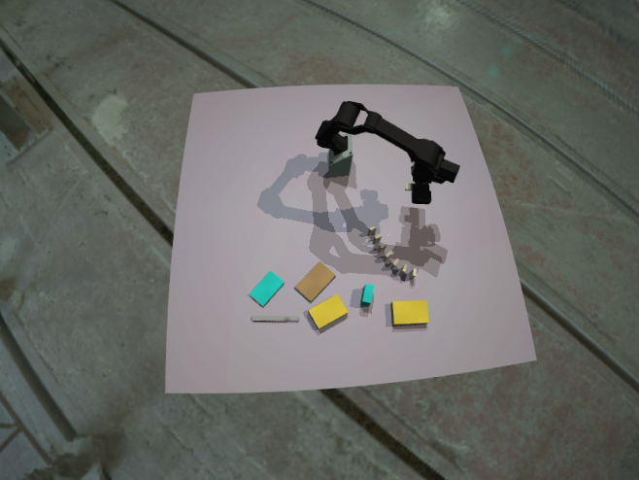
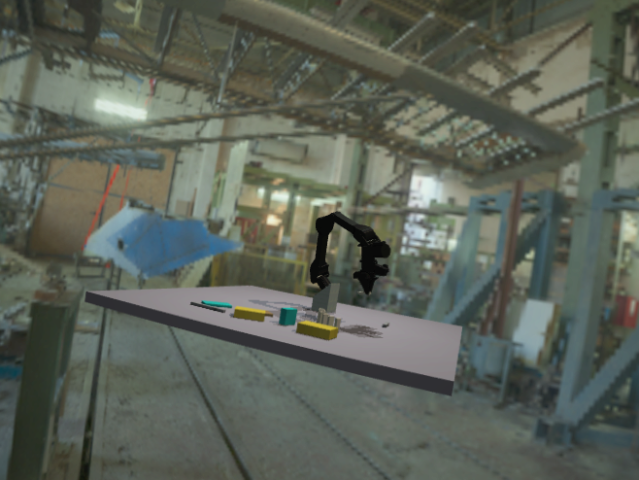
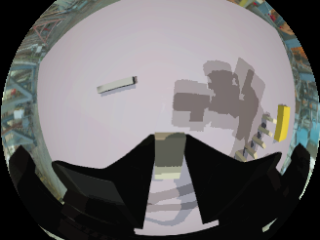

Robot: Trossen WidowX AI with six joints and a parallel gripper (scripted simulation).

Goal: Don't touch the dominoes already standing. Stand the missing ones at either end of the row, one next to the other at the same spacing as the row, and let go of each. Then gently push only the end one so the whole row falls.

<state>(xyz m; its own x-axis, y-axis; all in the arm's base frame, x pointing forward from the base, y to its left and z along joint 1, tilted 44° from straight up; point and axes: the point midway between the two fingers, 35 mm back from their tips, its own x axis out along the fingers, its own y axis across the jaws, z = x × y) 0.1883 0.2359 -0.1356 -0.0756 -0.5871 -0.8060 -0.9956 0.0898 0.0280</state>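
Right now my gripper tip is 11 cm past the short grey bar, 7 cm to the right of it and 13 cm above it. The rest, counted from my gripper tip: teal slab 35 cm ahead, 51 cm to the right, 13 cm below; then brown block 31 cm ahead, 35 cm to the right, 13 cm below; then teal block 36 cm ahead, 17 cm to the right, 11 cm below.
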